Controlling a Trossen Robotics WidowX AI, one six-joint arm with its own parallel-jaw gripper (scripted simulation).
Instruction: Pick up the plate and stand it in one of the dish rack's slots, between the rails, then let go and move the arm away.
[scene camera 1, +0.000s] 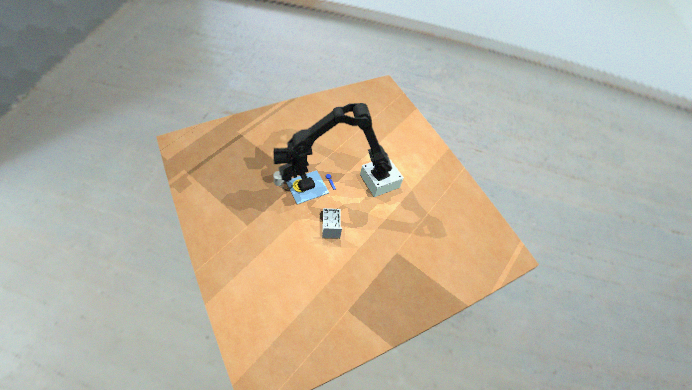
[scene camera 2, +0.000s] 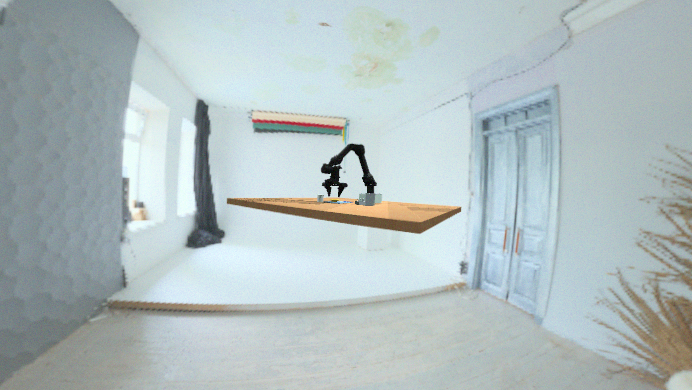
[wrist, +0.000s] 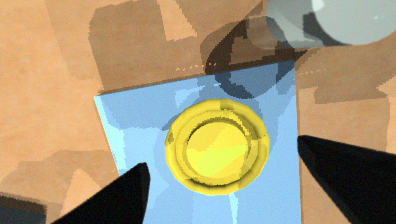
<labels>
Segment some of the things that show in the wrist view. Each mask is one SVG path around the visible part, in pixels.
My gripper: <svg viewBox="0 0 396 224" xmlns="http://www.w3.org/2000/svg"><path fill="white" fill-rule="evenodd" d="M147 163L138 163L52 224L143 224L151 181ZM297 137L299 156L311 175L338 207L338 210L349 224L396 224L396 154L309 135Z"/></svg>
A yellow plate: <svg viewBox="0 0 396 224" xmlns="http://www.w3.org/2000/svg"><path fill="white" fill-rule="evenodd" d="M206 99L184 109L171 123L164 142L166 163L175 179L188 189L205 195L227 195L245 188L260 175L268 160L270 139L263 120L248 106L230 99Z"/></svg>
</labels>
